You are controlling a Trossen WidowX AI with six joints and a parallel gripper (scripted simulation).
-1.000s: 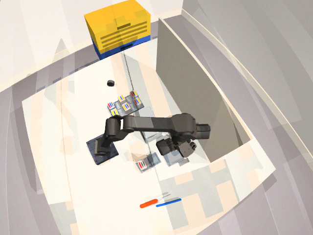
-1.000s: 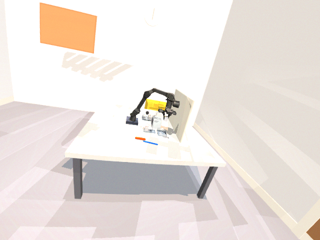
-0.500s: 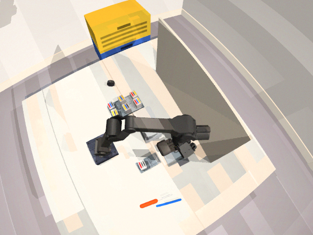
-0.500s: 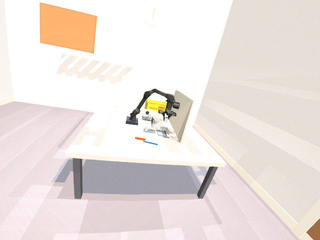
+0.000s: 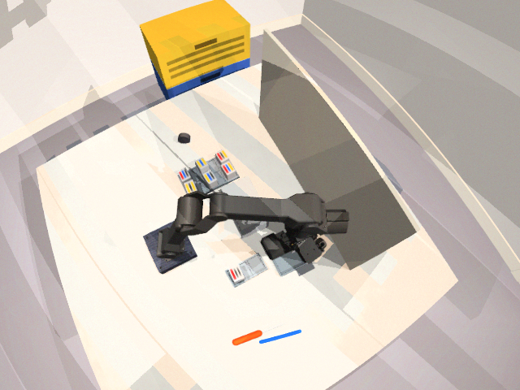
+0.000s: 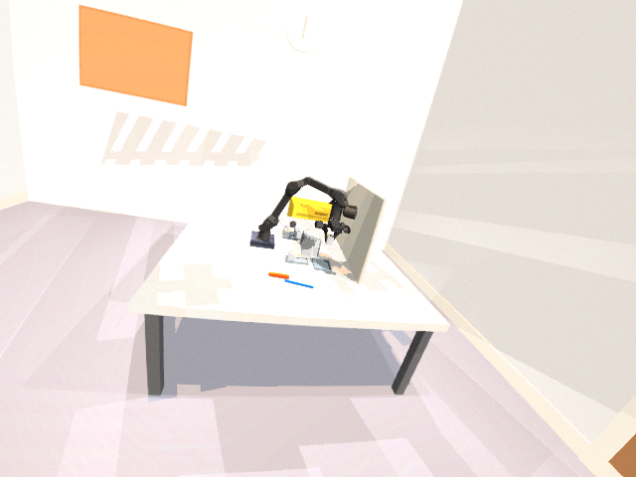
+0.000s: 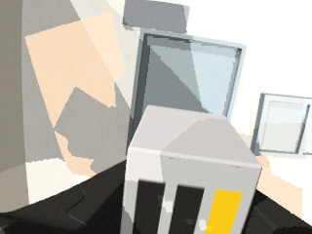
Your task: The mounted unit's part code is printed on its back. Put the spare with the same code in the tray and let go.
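Right now my gripper tip is 140 mm above the grey tray and 10 mm past it. Round my gripper tip: white box (200 mm to the left, 90 mm below, 60 mm behind); then white spare block (20 mm above); then grey frame (150 mm behind, 140 mm below, 10 mm to the left).
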